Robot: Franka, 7 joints.
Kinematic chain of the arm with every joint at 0, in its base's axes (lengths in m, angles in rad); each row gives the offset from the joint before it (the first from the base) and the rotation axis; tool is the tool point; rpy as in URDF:
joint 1: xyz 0 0 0.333 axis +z
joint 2: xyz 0 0 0 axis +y
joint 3: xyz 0 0 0.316 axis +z
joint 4: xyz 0.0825 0 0 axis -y
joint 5: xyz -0.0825 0 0.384 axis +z
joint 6: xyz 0 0 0 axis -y
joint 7: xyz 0.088 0 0 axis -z
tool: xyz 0 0 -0.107 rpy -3.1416 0 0
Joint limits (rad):
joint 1: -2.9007..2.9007
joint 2: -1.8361..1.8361
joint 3: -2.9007..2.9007
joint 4: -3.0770..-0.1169
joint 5: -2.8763..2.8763
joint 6: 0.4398..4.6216
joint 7: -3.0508..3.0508
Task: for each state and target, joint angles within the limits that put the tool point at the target. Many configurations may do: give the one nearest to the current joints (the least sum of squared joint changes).
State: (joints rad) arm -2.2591 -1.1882 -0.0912 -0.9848 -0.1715 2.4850 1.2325
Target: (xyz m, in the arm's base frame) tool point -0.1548 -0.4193 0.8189
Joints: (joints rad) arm -2.1258 -0.4180 0.1545 -1.7798 -0.1566 2.2850 1.2325
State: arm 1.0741 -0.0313 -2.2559 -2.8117 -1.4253 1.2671 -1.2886
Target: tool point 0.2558 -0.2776 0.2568
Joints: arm 1.4062 -0.1305 -1.9290 -2.6377 -1.4768 1.3949 -1.2886
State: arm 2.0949 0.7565 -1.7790 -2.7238 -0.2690 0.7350 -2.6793
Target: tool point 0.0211 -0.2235 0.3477
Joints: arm 1.3590 0.4314 -2.4257 -2.7926 -0.6317 1.0510 -2.6793
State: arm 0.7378 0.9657 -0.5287 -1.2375 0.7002 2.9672 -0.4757
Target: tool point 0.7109 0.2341 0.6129
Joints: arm 0.7728 0.6240 -0.6064 -1.2204 0.7234 3.0606 -0.4757
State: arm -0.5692 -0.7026 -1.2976 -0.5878 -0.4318 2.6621 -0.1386
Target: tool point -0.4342 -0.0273 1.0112
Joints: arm -0.9753 -0.8328 -0.8121 -1.1084 -0.4252 2.4257 -0.1386
